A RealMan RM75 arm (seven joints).
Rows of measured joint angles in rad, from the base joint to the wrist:
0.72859, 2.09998, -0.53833, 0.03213, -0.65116, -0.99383, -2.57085
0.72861, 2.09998, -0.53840, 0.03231, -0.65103, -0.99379, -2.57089
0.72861, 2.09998, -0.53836, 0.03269, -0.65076, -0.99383, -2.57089
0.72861, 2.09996, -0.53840, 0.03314, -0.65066, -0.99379, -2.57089
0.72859, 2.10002, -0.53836, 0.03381, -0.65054, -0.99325, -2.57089
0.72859, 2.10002, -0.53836, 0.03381, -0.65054, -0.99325, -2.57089
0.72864, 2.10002, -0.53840, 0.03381, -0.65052, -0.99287, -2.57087
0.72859, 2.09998, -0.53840, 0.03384, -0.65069, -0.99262, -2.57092
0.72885, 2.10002, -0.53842, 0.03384, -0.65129, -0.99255, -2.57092
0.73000, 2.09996, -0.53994, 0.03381, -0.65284, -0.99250, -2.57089
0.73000, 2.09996, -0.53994, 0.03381, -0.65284, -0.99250, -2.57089
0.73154, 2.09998, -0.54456, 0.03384, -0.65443, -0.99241, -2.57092
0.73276, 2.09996, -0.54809, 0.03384, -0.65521, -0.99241, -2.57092
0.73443, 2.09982, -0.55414, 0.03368, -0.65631, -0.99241, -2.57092
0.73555, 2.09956, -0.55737, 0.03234, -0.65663, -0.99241, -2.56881
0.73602, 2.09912, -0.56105, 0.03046, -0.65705, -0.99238, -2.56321
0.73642, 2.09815, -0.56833, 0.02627, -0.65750, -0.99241, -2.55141
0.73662, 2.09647, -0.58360, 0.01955, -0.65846, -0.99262, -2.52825
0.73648, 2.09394, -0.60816, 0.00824, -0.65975, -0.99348, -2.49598
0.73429, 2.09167, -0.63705, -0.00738, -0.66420, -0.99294, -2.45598
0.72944, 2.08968, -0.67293, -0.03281, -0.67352, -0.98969, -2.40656
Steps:
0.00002, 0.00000, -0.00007, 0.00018, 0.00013, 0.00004, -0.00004
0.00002, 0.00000, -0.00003, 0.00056, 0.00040, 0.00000, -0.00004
0.00002, -0.00002, -0.00007, 0.00101, 0.00050, 0.00004, -0.00004
0.00000, 0.00004, -0.00003, 0.00168, 0.00062, 0.00058, -0.00004
0.00000, 0.00004, -0.00003, 0.00168, 0.00062, 0.00058, -0.00004
0.00005, 0.00004, -0.00007, 0.00168, 0.00064, 0.00096, -0.00002
0.00000, 0.00000, -0.00007, 0.00171, 0.00047, 0.00121, -0.00007
0.00026, 0.00004, -0.00009, 0.00171, -0.00013, 0.00128, -0.00007
0.00141, -0.00002, -0.00161, 0.00168, -0.00168, 0.00133, -0.00004
0.00141, -0.00002, -0.00161, 0.00168, -0.00168, 0.00133, -0.00004
0.00295, 0.00000, -0.00623, 0.00171, -0.00327, 0.00142, -0.00007
0.00417, -0.00002, -0.00976, 0.00171, -0.00405, 0.00142, -0.00007
0.00584, -0.00016, -0.01581, 0.00155, -0.00515, 0.00142, -0.00007
0.00696, -0.00042, -0.01904, 0.00021, -0.00547, 0.00142, 0.00204
0.00743, -0.00086, -0.02272, -0.00167, -0.00589, 0.00145, 0.00764
0.00783, -0.00183, -0.03000, -0.00586, -0.00634, 0.00142, 0.01944
0.00803, -0.00351, -0.04527, -0.01258, -0.00730, 0.00121, 0.04260
0.00789, -0.00604, -0.06983, -0.02389, -0.00859, 0.00035, 0.07487
0.00570, -0.00831, -0.09872, -0.03951, -0.01304, 0.00089, 0.11487
0.00085, -0.01030, -0.13460, -0.06494, -0.02236, 0.00414, 0.16429

